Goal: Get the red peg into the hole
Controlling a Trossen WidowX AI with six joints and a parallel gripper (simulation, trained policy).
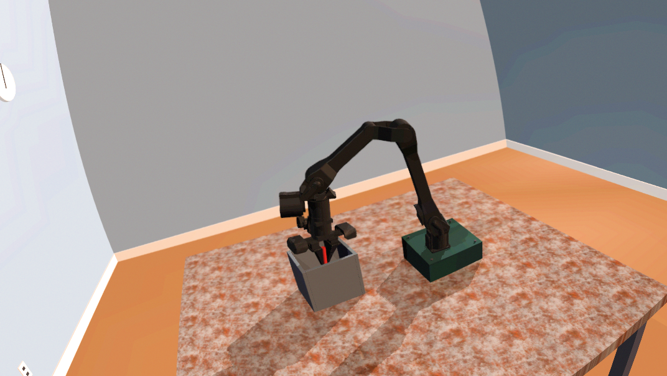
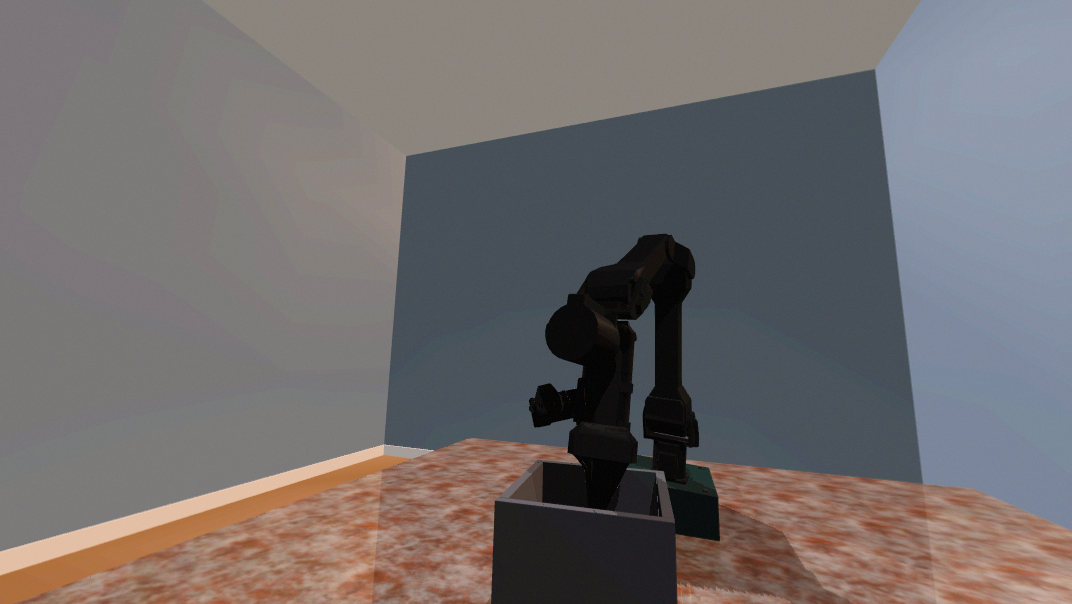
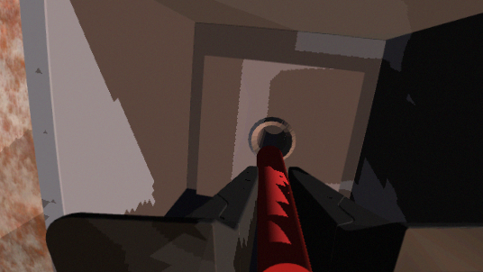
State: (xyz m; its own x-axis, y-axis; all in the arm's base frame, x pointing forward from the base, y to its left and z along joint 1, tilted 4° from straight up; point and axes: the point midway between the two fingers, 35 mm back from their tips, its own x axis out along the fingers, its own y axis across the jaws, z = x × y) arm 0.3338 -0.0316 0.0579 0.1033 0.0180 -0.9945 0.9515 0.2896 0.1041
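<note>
Right now the red peg is 10 mm above my gripper tip. From my gripper tip the other things lie so: plate 60 mm below.
</note>
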